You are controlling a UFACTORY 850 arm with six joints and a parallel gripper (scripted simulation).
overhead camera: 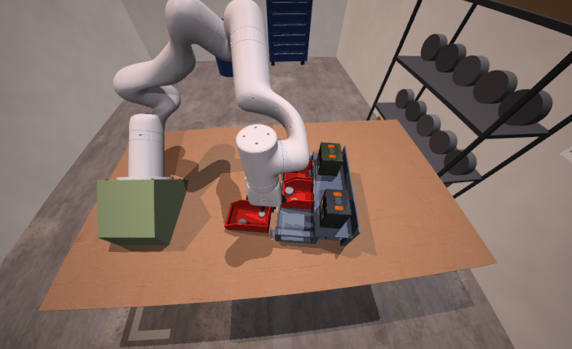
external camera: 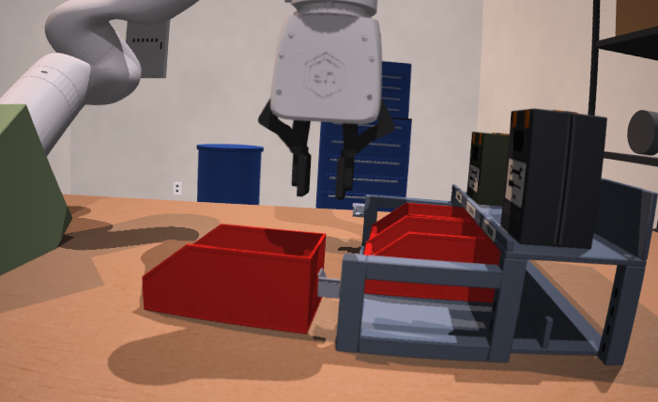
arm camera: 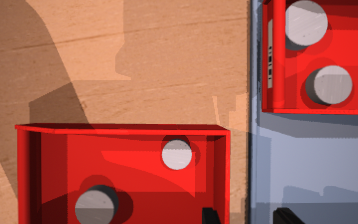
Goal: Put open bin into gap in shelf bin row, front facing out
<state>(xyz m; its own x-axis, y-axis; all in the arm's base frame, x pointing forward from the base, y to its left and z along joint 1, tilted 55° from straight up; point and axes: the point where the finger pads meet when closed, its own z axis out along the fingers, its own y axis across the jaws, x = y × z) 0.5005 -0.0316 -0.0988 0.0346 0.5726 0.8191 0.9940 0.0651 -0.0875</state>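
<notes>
The grey disc is 110 mm behind my hand, 20 mm to the right of it and 130 mm below it. From my hand the other things lie so: grey shelf: 160 mm ahead, 110 mm to the left, 80 mm below.
</notes>
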